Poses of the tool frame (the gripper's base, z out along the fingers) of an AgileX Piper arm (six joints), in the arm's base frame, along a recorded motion.
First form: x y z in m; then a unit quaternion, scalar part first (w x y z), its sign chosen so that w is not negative.
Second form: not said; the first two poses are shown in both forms.
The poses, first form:
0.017, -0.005, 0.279, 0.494, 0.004, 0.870, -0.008
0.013, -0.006, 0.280, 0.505, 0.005, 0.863, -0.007
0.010, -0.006, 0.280, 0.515, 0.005, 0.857, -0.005
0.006, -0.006, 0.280, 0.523, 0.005, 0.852, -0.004
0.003, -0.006, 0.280, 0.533, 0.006, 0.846, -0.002
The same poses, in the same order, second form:
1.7, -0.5, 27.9, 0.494, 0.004, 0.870, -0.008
1.3, -0.6, 28.0, 0.505, 0.005, 0.863, -0.007
1.0, -0.6, 28.0, 0.515, 0.005, 0.857, -0.005
0.6, -0.6, 28.0, 0.523, 0.005, 0.852, -0.004
0.3, -0.6, 28.0, 0.533, 0.006, 0.846, -0.002

